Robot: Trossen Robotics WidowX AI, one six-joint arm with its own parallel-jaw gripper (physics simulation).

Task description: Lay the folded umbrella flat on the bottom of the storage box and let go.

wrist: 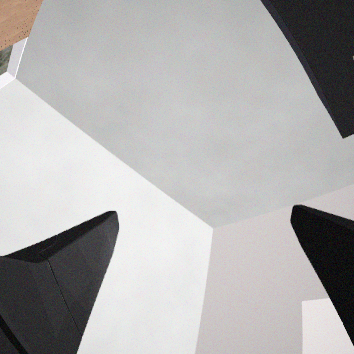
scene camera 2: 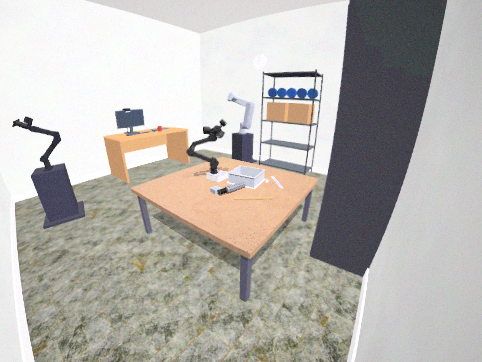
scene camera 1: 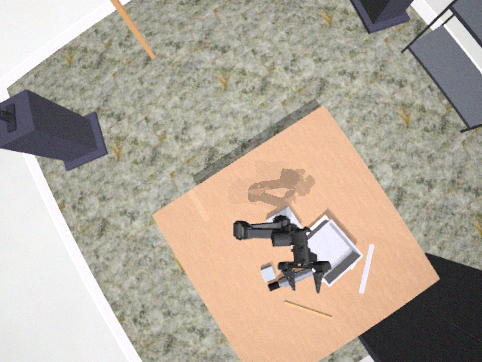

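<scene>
The folded umbrella, grey with a black end, lies on the table outside the storage box, beside its near side in the scene camera 2 view. The storage box is pale grey, open-topped and upright; the arm covers one side of it in the scene camera 1 view. My gripper is open and empty. It is raised well above the table, and its fingers overlap part of the umbrella in the scene camera 1 view. The wrist view faces walls and ceiling; the umbrella and box do not show there.
A small pale blue block lies by the umbrella's black end. A white bar lies beyond the box. A thin wooden stick lies on the table. A tall dark column stands beside the table.
</scene>
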